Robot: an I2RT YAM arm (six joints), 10 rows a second.
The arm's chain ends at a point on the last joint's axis. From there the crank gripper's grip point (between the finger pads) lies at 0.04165 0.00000 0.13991 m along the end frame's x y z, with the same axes.
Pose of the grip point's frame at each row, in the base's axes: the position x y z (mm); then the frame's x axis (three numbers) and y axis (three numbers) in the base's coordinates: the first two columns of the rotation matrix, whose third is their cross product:
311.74 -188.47 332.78 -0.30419 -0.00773 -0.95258 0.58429 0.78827 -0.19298
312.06 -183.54 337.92 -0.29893 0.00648 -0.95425 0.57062 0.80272 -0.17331
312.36 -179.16 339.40 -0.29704 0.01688 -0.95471 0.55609 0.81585 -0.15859
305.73 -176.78 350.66 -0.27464 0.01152 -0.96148 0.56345 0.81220 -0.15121
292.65 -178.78 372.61 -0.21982 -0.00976 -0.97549 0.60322 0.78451 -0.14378
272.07 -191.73 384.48 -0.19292 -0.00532 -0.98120 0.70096 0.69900 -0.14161
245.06 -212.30 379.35 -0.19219 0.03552 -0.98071 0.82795 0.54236 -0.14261
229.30 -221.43 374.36 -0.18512 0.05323 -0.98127 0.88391 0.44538 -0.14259
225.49 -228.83 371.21 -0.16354 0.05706 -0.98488 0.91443 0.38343 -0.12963
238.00 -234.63 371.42 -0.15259 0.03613 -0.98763 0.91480 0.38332 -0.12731
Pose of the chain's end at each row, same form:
219.14 -102.06 405.37 -0.30419 -0.00773 -0.95258 0.58429 0.78827 -0.19298
217.50 -100.38 411.75 -0.29893 0.00648 -0.95425 0.57062 0.80272 -0.17331
216.13 -98.99 414.38 -0.29704 0.01688 -0.95471 0.55609 0.81585 -0.15859
208.15 -95.65 422.82 -0.27464 0.01152 -0.96148 0.56345 0.81220 -0.15121
194.54 -91.62 436.54 -0.21982 -0.00976 -0.97549 0.60322 0.78451 -0.14378
184.04 -91.46 443.69 -0.19292 -0.00532 -0.98120 0.70096 0.69900 -0.14161
179.36 -96.34 438.89 -0.19219 0.03552 -0.98071 0.82795 0.54236 -0.14261
176.93 -98.60 433.35 -0.18512 0.05323 -0.98127 0.88391 0.44538 -0.14259
180.50 -102.24 428.30 -0.16354 0.05706 -0.98488 0.91443 0.38343 -0.12963
192.03 -107.01 425.36 -0.15259 0.03613 -0.98763 0.91480 0.38332 -0.12731

